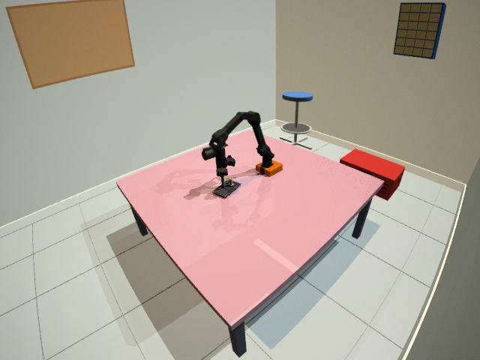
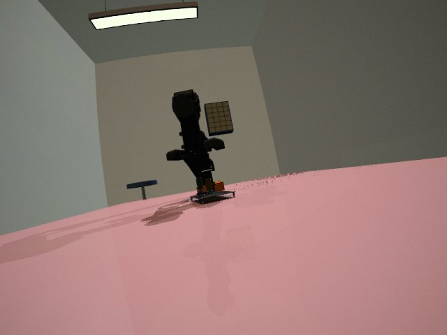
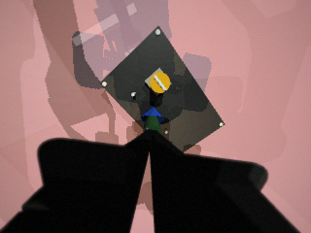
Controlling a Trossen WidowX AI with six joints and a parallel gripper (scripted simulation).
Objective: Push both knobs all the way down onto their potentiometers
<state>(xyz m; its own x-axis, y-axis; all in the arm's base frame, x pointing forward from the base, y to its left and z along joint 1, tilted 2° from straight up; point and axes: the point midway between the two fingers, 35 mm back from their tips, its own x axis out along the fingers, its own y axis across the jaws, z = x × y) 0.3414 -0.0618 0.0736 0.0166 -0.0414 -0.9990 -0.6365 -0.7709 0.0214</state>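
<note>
The green knob is 10 mm below my gripper tip. The rest, counted from my gripper tip: yellow-brown knob 40 mm behind, 30 mm to the left, 20 mm below.
</note>
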